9 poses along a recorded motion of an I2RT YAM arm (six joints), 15 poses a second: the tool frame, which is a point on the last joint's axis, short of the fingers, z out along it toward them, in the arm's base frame.
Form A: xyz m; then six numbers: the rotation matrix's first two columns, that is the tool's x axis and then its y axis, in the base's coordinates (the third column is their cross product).
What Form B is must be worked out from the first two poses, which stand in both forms.
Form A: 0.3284 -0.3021 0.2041 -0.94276 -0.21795 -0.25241 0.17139 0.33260 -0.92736
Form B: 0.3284 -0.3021 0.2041 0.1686 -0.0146 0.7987 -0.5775
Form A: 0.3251 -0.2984 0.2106 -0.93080 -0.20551 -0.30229 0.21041 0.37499 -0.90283
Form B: 0.3251 -0.2984 0.2106 0.1860 0.0015 0.8080 -0.5590
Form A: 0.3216 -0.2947 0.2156 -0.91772 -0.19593 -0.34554 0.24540 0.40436 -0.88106
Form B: 0.3216 -0.2947 0.2156 0.2023 0.0152 0.8132 -0.5455
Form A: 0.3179 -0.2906 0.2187 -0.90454 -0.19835 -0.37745 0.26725 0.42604 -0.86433
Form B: 0.3179 -0.2906 0.2187 0.2175 0.0211 0.8159 -0.5353
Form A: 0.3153 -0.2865 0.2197 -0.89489 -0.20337 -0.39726 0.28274 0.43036 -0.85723
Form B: 0.3153 -0.2865 0.2197 0.2280 0.0244 0.8144 -0.5331
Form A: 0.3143 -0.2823 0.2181 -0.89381 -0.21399 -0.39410 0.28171 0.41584 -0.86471
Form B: 0.3143 -0.2823 0.2181 0.2295 0.0209 0.8095 -0.5400
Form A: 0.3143 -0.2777 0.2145 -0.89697 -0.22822 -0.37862 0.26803 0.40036 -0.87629
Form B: 0.3143 -0.2777 0.2145 0.2266 0.0124 0.8055 -0.5474
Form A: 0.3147 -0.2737 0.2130 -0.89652 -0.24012 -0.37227 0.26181 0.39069 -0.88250
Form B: 0.3147 -0.2737 0.2130 0.2274 0.0068 0.8023 -0.5519
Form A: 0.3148 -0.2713 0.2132 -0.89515 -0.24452 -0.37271 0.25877 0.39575 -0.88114
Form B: 0.3148 -0.2713 0.2132 0.2289 0.0044 0.8034 -0.5496
